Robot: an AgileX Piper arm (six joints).
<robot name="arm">
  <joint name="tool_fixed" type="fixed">
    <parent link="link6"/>
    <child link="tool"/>
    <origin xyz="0 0 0" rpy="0 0 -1.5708"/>
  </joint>
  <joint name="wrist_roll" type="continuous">
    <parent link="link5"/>
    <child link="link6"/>
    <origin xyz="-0.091 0 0" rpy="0 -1.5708 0"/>
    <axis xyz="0 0 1"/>
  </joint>
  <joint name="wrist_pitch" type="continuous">
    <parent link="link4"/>
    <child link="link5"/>
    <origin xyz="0 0 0" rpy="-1.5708 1.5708 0"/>
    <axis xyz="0 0 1"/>
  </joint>
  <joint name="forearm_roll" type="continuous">
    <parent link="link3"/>
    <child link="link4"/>
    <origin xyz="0.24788 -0.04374 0" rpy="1.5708 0 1.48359"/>
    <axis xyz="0 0 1"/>
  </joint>
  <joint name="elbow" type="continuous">
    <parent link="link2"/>
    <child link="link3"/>
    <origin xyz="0.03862 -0.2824 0" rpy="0 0 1.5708"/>
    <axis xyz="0 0 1"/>
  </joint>
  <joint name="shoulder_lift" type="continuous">
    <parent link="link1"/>
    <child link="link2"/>
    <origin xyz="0 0 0" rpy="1.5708 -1.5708 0"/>
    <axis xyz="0 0 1"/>
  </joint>
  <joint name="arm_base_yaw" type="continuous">
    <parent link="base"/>
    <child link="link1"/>
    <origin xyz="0 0 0.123" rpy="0 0 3.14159"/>
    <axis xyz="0 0 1"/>
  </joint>
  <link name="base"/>
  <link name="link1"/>
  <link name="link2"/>
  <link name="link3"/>
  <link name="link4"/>
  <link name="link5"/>
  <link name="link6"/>
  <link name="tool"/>
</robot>
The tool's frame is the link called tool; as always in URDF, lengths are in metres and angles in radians. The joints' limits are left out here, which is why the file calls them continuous.
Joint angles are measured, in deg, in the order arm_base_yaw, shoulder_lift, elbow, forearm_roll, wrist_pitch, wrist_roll. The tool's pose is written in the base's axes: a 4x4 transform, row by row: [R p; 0 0 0 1], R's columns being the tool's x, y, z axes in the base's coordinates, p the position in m. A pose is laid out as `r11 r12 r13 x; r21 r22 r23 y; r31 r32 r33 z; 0 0 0 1`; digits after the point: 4 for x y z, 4 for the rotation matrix.
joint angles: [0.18, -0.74, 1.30, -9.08, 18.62, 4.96]
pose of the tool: -0.2438 0.0303 0.9694 0.0536; -0.0644 0.9968 -0.0473 -0.0044; -0.9677 -0.0740 -0.2410 0.1773; 0 0 0 1
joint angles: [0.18, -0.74, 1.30, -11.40, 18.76, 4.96]
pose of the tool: -0.2463 0.0336 0.9686 0.0536; -0.1025 0.9929 -0.0605 -0.0056; -0.9638 -0.1142 -0.2411 0.1773; 0 0 0 1
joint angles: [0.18, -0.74, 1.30, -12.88, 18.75, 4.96]
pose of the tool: -0.2463 0.0356 0.9685 0.0536; -0.1268 0.9896 -0.0686 -0.0064; -0.9609 -0.1397 -0.2392 0.1775; 0 0 0 1
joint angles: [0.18, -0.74, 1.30, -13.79, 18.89, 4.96]
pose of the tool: -0.2487 0.0370 0.9679 0.0535; -0.1415 0.9872 -0.0741 -0.0069; -0.9582 -0.1554 -0.2403 0.1774; 0 0 0 1
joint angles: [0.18, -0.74, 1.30, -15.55, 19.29, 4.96]
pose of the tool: -0.2557 0.0400 0.9659 0.0533; -0.1696 0.9818 -0.0855 -0.0079; -0.9518 -0.1857 -0.2443 0.1771; 0 0 0 1
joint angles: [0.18, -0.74, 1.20, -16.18, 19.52, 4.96]
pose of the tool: -0.2581 0.0415 0.9652 0.0532; -0.1794 0.9796 -0.0901 -0.0083; -0.9493 -0.1964 -0.2454 0.1774; 0 0 0 1
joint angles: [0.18, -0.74, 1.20, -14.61, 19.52, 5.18]
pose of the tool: -0.2576 0.0403 0.9654 0.0532; -0.1502 0.9853 -0.0813 -0.0075; -0.9545 -0.1659 -0.2478 0.1772; 0 0 0 1
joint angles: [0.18, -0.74, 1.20, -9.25, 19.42, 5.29]
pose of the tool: -0.2554 0.0333 0.9663 0.0533; -0.0608 0.9969 -0.0504 -0.0047; -0.9649 -0.0716 -0.2526 0.1767; 0 0 0 1
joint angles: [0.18, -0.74, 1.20, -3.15, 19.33, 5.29]
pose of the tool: -0.2541 0.0247 0.9669 0.0533; 0.0396 0.9991 -0.0152 -0.0015; -0.9664 0.0345 -0.2548 0.1765; 0 0 0 1
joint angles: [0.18, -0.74, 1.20, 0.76, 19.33, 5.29]
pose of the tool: -0.2547 0.0194 0.9668 0.0533; 0.1039 0.9946 0.0074 0.0006; -0.9614 0.1023 -0.2553 0.1765; 0 0 0 1
